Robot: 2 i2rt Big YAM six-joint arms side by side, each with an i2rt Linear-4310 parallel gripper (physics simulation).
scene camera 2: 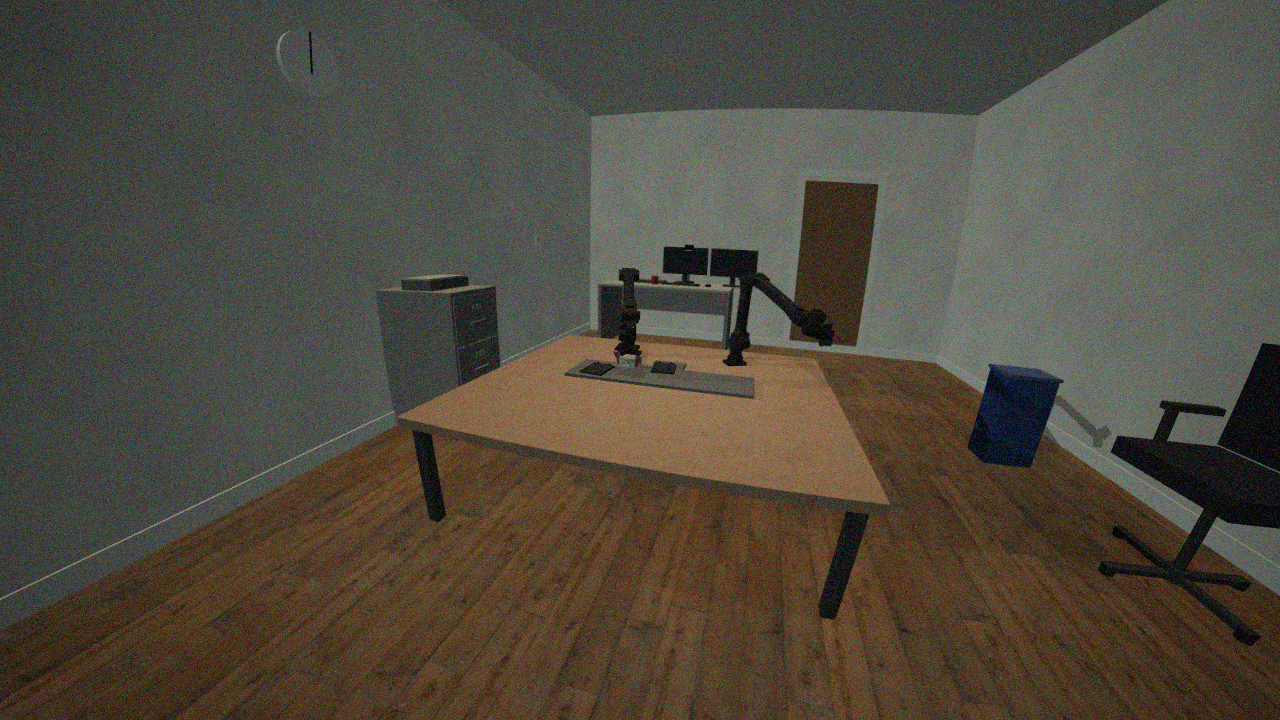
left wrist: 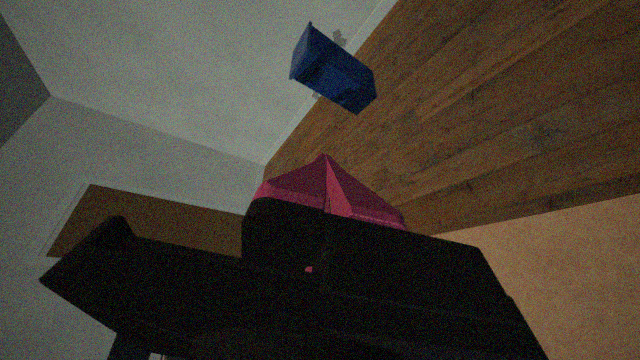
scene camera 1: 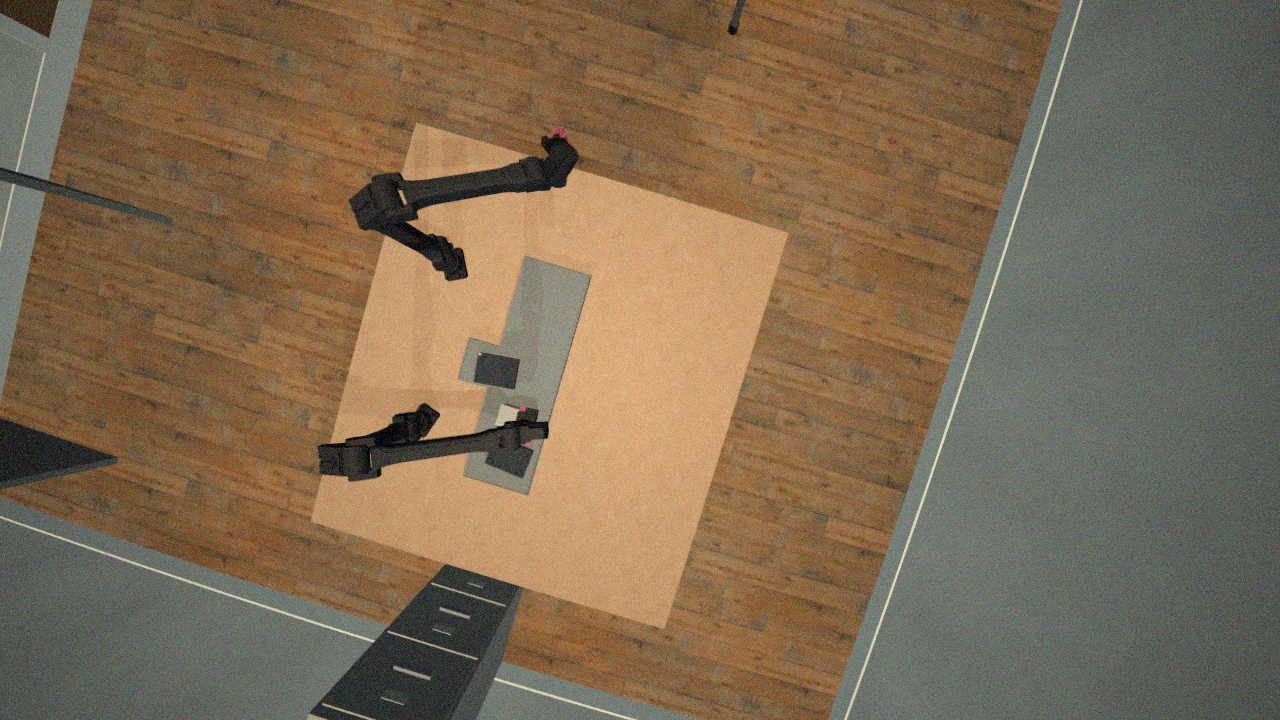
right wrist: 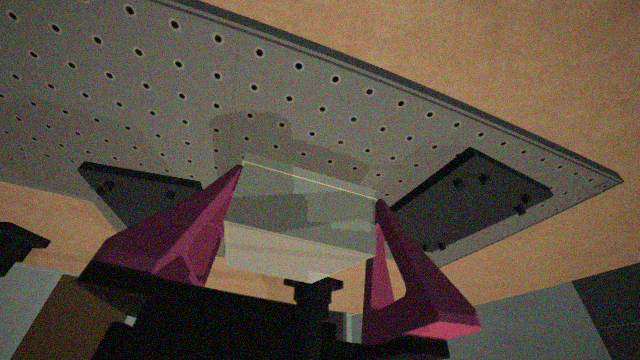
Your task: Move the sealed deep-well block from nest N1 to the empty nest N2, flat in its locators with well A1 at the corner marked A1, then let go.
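Where they show: left gripper, fingertip midpoint: (scene camera 2: 842, 340) (left wrist: 322, 162) (scene camera 1: 559, 126); right gripper, fingertip midpoint: (scene camera 2: 626, 365) (right wrist: 310, 188); left arm's base at its link origin: (scene camera 2: 734, 363) (scene camera 1: 455, 264) (right wrist: 13, 232); right arm's base at its link origin: (scene camera 1: 424, 420).
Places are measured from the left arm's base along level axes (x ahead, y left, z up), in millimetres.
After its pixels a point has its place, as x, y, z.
Observation:
The pale sealed block (scene camera 1: 508, 415) {134, -624, 99} (scene camera 2: 629, 362) {213, -658, 91} (right wrist: 300, 250) {187, -662, 107} is between the fingers of my right gripper (scene camera 1: 526, 426) {204, -669, 76} (scene camera 2: 628, 357) {204, -669, 76} (right wrist: 310, 188) {204, -669, 76}, which is shut on its sides and holds it above the perforated plate (scene camera 1: 556, 304) {374, -235, 13} (scene camera 2: 707, 385) {373, -311, 15} (right wrist: 322, 95) {228, -677, 13}. It looks roughly level, between two dark nests. One nest (scene camera 1: 496, 369) {92, -444, 24} (scene camera 2: 663, 368) {118, -460, 25} (right wrist: 135, 197) {136, -451, 25} is at the left in the right wrist view; the other nest (scene camera 1: 512, 461) {81, -818, 25} (scene camera 2: 596, 368) {82, -807, 25} (right wrist: 450, 210) {86, -797, 25} is at the right. No block sits in either. Nest labels and A1 marks are unreadable. My left gripper (scene camera 1: 560, 134) {551, 271, 268} (scene camera 2: 836, 339) {551, 271, 268} (left wrist: 322, 162) {551, 271, 268} is shut and empty, beyond the table edge.
The plate lies on the tan table (scene camera 1: 662, 358) {749, -524, 0} (scene camera 2: 644, 429) {752, -695, 0}. A filing cabinet (scene camera 1: 429, 644) (scene camera 2: 420, 344) stands beyond one table edge. A blue bin (scene camera 2: 1014, 416) (left wrist: 334, 70) stands on the floor by the wall. A black chair (scene camera 2: 1190, 470) is at the right in scene camera 2.

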